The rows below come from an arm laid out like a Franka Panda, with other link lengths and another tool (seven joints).
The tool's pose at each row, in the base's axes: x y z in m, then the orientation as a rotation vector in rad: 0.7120 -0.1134 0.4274 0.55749 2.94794 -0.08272; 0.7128 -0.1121 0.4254 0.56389 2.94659 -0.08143; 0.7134 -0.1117 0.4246 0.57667 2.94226 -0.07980; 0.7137 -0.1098 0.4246 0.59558 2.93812 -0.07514; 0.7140 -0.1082 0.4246 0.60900 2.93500 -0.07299; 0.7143 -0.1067 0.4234 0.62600 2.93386 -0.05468; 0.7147 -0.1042 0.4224 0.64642 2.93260 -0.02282; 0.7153 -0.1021 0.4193 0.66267 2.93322 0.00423; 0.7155 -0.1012 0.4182 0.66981 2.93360 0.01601
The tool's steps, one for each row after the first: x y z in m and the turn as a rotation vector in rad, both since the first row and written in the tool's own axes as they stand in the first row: 0.0000 0.0016 0.0020 -0.00055 0.00006 0.00440; -0.0003 0.0022 0.0028 -0.00126 -0.00145 0.01339; 0.0001 0.0040 0.0027 -0.00343 -0.00118 0.02646; 0.0004 0.0056 0.0026 -0.00422 -0.00120 0.03571; 0.0009 0.0072 0.0037 -0.01498 0.00318 0.04770; 0.0016 0.0097 0.0046 -0.03427 0.00993 0.06253; 0.0022 0.0119 0.0075 -0.05036 0.01738 0.07411; 0.0025 0.0129 0.0086 -0.05731 0.02083 0.07916
